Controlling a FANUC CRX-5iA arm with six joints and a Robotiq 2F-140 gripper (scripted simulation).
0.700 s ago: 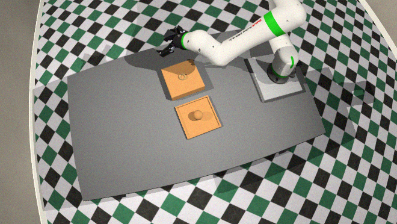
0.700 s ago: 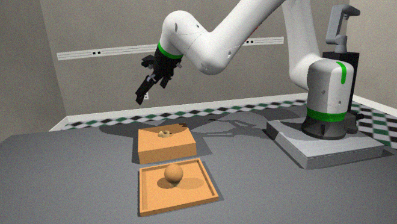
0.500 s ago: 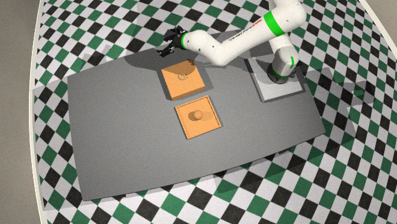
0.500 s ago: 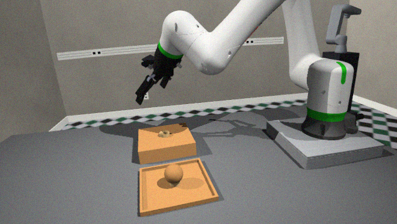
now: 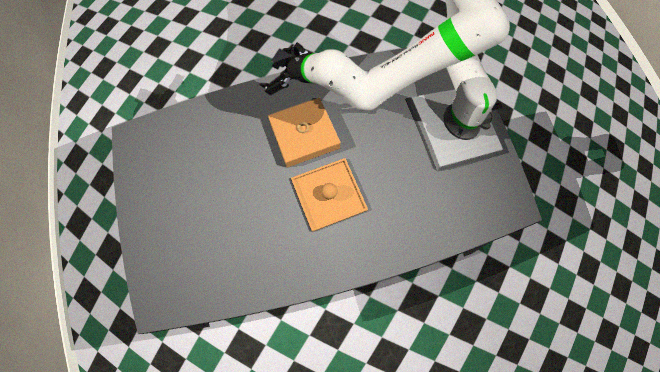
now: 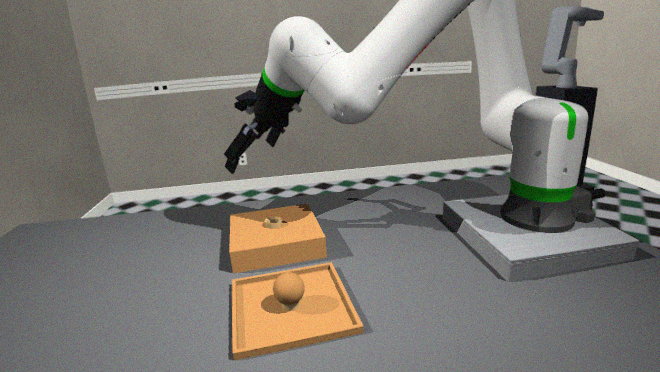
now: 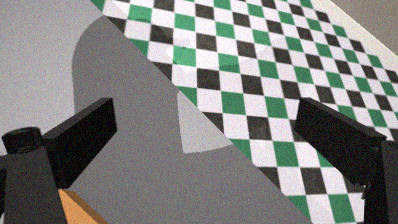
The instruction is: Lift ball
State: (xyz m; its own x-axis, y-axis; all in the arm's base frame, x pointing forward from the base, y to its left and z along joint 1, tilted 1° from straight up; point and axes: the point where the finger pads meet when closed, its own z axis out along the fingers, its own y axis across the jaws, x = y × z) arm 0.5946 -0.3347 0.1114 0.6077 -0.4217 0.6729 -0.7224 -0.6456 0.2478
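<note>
Right now my hand is 5 cm past the tan ball, 43 cm to the right of it and 13 cm above it. From my hand the other things lie so: tray: 5 cm behind, 43 cm to the left, 16 cm below.
</note>
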